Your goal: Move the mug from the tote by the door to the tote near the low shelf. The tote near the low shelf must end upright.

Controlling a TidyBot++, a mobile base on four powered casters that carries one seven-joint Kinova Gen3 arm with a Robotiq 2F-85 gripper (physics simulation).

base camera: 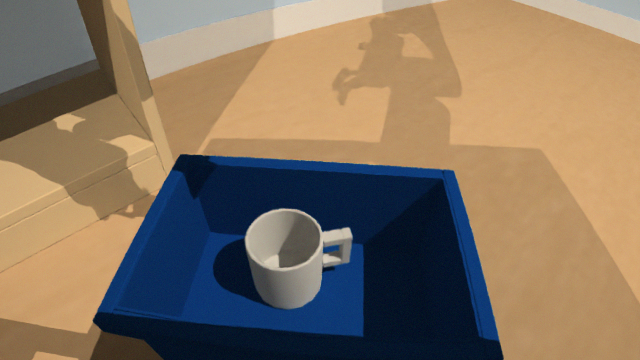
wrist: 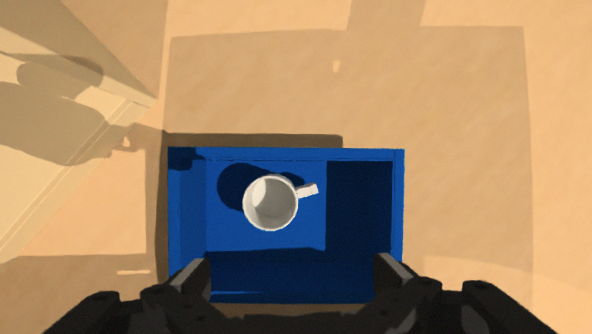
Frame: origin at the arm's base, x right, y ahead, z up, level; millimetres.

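Seen in the pictures: gripper, fingertip midpoint: [wrist: 292, 274].
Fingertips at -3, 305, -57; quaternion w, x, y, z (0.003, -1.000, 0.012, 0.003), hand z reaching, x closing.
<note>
A point is followed by its place in that frame, as x, y, z.
A white mug [base camera: 287, 280] @[-27, 271, -330] [wrist: 270, 202] @[-38, 300, -386] stands upright on the floor of a blue tote, its handle pointing right in both views. The blue tote [base camera: 320, 166] @[1, 373, -277] [wrist: 398, 200] @[132, 308, -277] stands upright on the floor beside a low wooden shelf. My gripper [wrist: 292, 274] @[-3, 305, -57] is open and empty, high above the tote; its fingers show at the bottom of the wrist view, over the near part of the tote, apart from the mug. The gripper does not show in the base camera view, apart from the arm's shadow on the floor. The tote by the door does not show in either view.
The low wooden shelf [base camera: 75, 155] @[-349, 437, -318] [wrist: 45, 150] @[-358, 399, -318] stands at the left, its corner post close to the tote's far left corner. A pale wall with a white skirting board [base camera: 210, 47] @[-293, 944, -365] runs behind.
</note>
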